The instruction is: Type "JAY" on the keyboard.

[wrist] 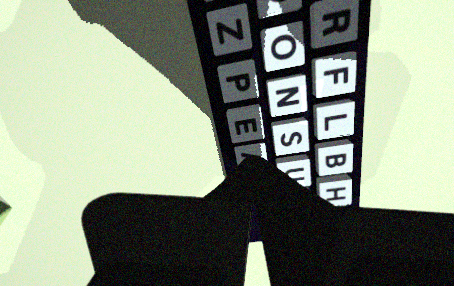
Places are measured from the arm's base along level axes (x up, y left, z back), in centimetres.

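Pixels of known places: gripper, fingertip midpoint: [253, 165].
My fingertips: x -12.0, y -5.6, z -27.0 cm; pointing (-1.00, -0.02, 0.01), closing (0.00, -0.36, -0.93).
Note:
Behind a point stands the place of what it marks.
The keyboard [360, 110] @(x -12.0, y -4.3, z -32.3 cm) is a black board with three rows of square letter keys, running from the top of the wrist view down behind the gripper. Its letters appear turned sideways. Z, P and E show in the left row, O, N, S and part of U in the middle, and R, F, L, B and H at the right. My black gripper [253, 165] @(x -12.0, y -5.6, z -27.0 cm) is shut and empty. Its tips overlap a key [245, 153] @(x -11.9, y -4.8, z -26.8 cm) below E, whose letter is partly hidden. I cannot tell whether they touch it. The J and Y keys do not show.
A pale surface [125, 125] @(x -13.1, y -1.7, z -21.0 cm) lies on both sides of the keyboard. A dark shadow falls across it at the upper left and over some keys. A small dark green corner of something [3, 207] @(x -12.8, y -4.1, z -11.0 cm) shows at the left edge. The gripper hides the keyboard's lower part.

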